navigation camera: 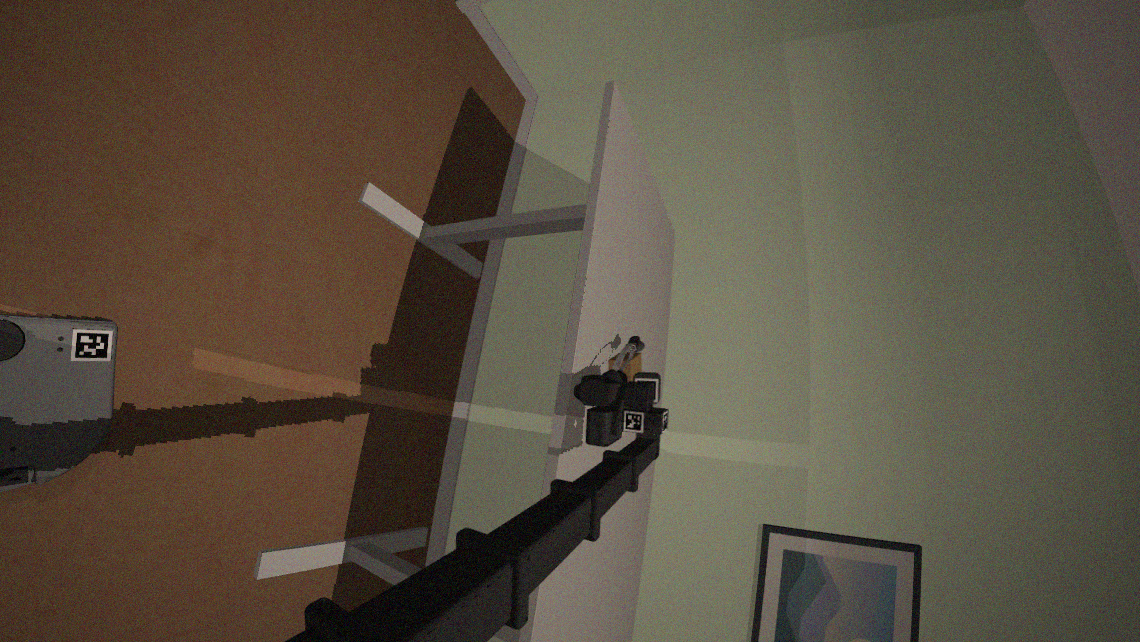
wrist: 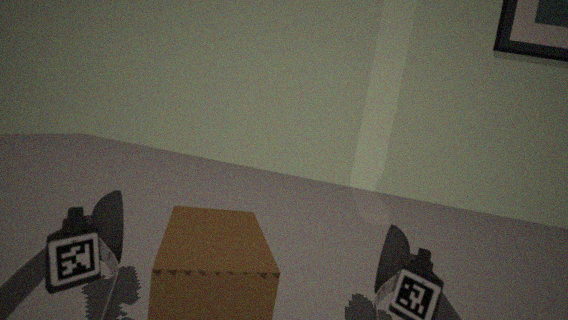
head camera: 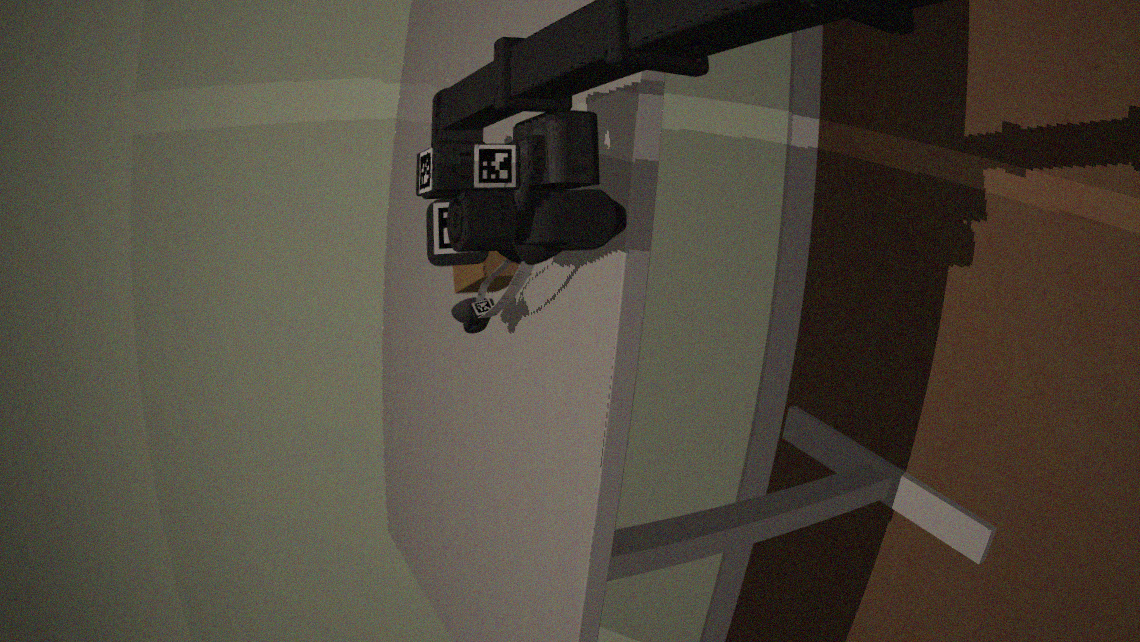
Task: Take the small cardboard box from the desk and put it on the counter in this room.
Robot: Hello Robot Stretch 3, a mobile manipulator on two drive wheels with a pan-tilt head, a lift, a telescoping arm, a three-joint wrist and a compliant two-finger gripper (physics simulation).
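Frame: origin at the robot's base, x right, y ahead, z up, level; metres.
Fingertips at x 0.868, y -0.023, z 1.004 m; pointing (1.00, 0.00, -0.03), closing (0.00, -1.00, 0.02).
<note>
A point is followed by its place in that frame.
The small cardboard box (head camera: 469, 276) {x 0.862, y 0.021, z 1.000 m} (navigation camera: 635, 366) {x 0.864, y 0.008, z 1.000 m} (wrist: 215, 295) is orange-brown and stands on the pale desk (head camera: 510, 446) {x 0.890, y 0.206, z 0.950 m} (navigation camera: 630, 255) {x 0.958, y 0.287, z 0.950 m} (wrist: 320, 225). In the wrist view its lower part is cut off by the frame edge. My gripper (wrist: 255, 233) {x 0.868, y -0.023, z 1.004 m} is open, with its fingers spread on either side of the box. The box is nearer the left finger, with a wider gap to the right finger. In the head view the wrist hides much of the box and one finger. No counter shows in these views.
The green wall (head camera: 255, 319) {x 1.469, y 0.088, z 1.191 m} (navigation camera: 741, 319) {x 1.488, y 0.165, z 1.211 m} (wrist: 225, 85) runs along the desk's back edge. A framed picture (navigation camera: 837, 594) {x 1.269, y -0.654, z 1.543 m} (wrist: 505, 30) hangs on it. My dark arm (head camera: 558, 63) {x 0.417, y -0.096, z 1.115 m} (navigation camera: 494, 550) {x 0.212, y -0.081, z 1.105 m} reaches over the desk. Grey desk legs (head camera: 686, 542) {x 1.105, y 0.463, z 0.566 m} (navigation camera: 526, 223) {x 1.107, y 0.460, z 0.527 m} stand on the brown floor (head camera: 1053, 358) {x 0.703, y 0.177, z 0.000 m} (navigation camera: 199, 199) {x 0.324, y 0.377, z 0.000 m}.
</note>
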